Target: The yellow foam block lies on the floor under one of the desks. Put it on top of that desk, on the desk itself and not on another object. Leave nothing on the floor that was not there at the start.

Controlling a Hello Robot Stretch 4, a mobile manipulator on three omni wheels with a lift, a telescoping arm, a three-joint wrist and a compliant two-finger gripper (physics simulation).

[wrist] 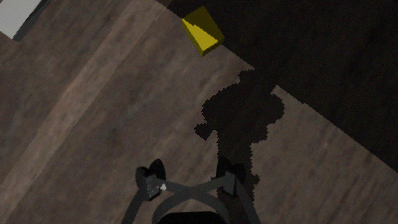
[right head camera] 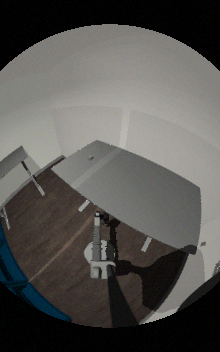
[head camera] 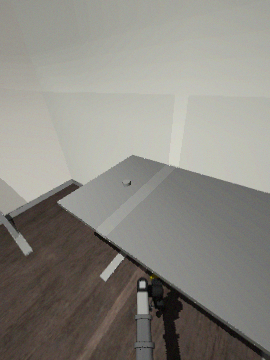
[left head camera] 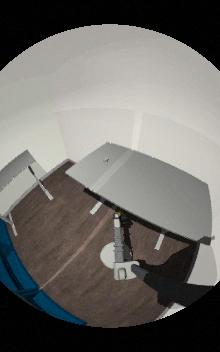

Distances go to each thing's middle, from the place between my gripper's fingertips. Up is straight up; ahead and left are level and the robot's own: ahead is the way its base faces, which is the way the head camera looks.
The yellow foam block [wrist: 202,30] lies 270 mm ahead of my hand, 30 mm to the right of it and 240 mm below it.
